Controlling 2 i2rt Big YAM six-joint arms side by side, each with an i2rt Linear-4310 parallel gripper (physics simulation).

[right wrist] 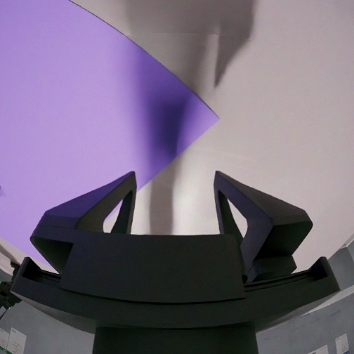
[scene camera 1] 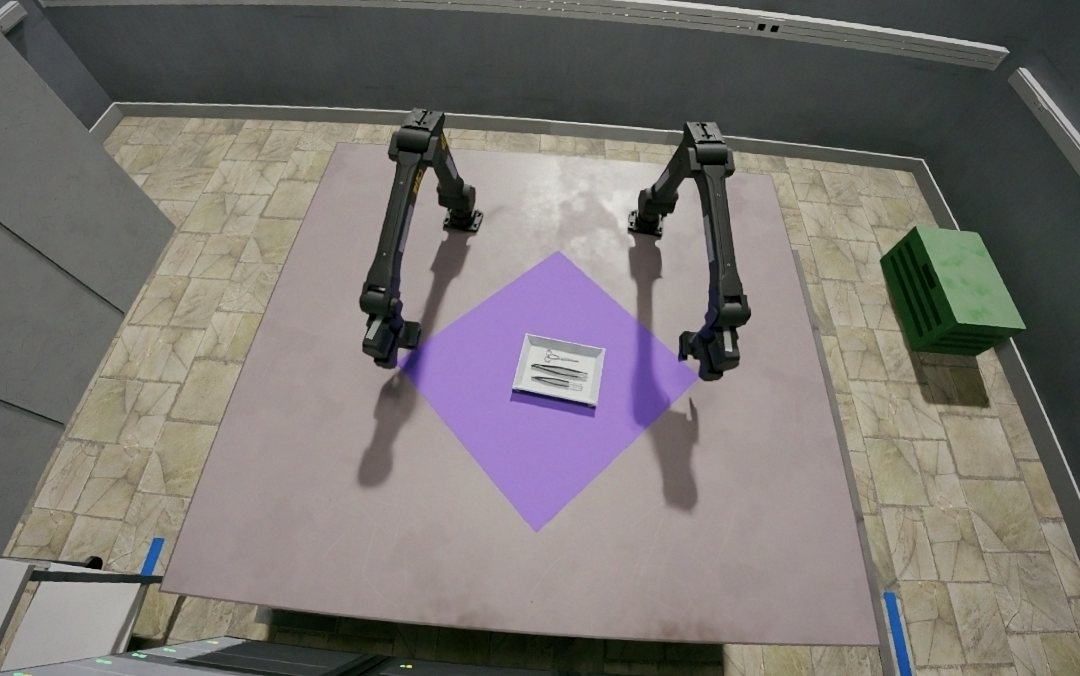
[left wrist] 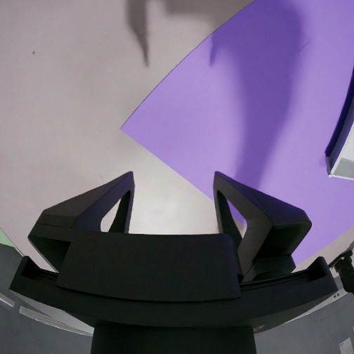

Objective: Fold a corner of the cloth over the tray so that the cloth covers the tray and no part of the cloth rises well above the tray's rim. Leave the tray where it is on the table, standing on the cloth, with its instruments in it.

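Note:
The purple cloth (scene camera 1: 470,382) (left wrist: 175,120) (right wrist: 75,100) lies flat and unfolded, one corner pointing to each side of scene camera 1. The white tray (scene camera 1: 519,362) (left wrist: 346,162) stands on its middle. In it lie small scissors (scene camera 1: 550,356) and slim metal instruments (scene camera 1: 560,371). My left gripper (scene camera 1: 695,358) (left wrist: 173,178) is partly open and empty, above the cloth's right corner in scene camera 1. My right gripper (scene camera 1: 400,349) (right wrist: 174,177) is partly open and empty, above the cloth's left corner. In each wrist view the corner shows beyond the fingertips, untouched.
The pinkish table (scene camera 1: 318,542) extends around the cloth. Both arm bases stand toward the table's far side. A green crate (scene camera 1: 968,279) is on the floor at the right, and dark cabinet tops (scene camera 1: 239,657) border the near edge.

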